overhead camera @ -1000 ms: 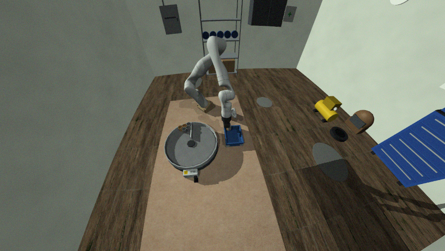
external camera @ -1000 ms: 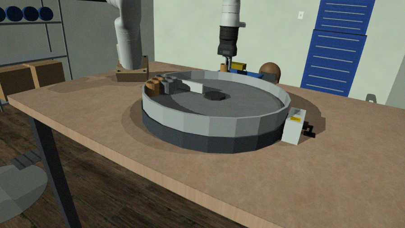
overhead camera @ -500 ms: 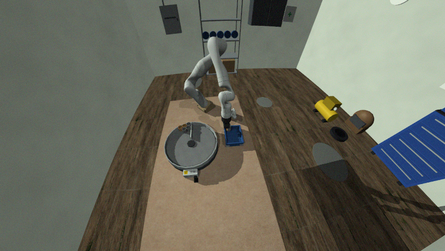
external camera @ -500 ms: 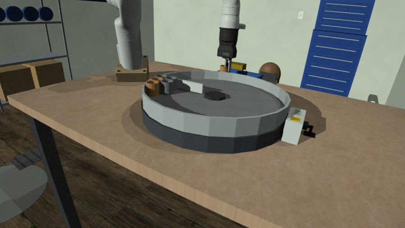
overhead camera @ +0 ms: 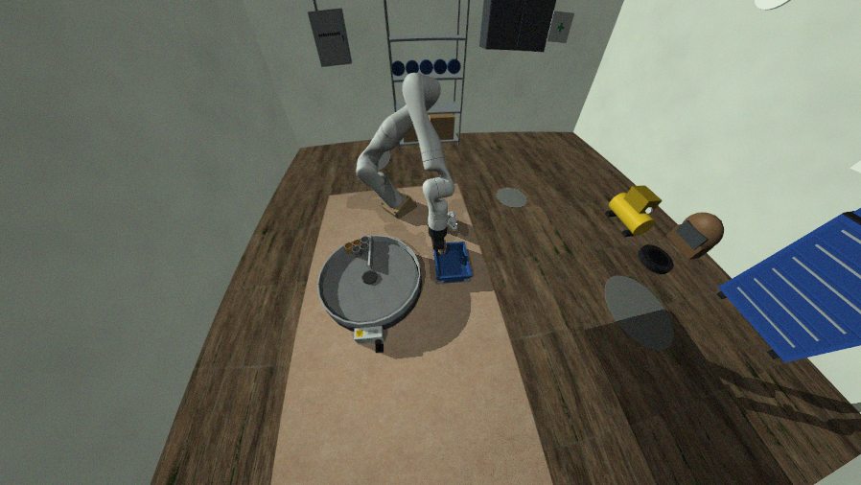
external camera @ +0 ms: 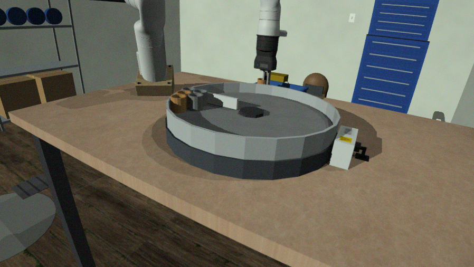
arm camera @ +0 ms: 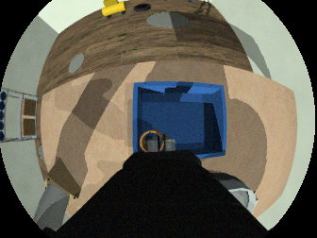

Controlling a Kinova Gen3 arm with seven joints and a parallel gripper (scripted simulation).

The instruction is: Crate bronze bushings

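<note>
Now: the blue crate 5 cm below my hand, 5 cm ahead of it and 3 cm to the left of it. From my hand the other things lie so: grey turning table 33 cm to the right, 6 cm ahead, 2 cm below.
</note>
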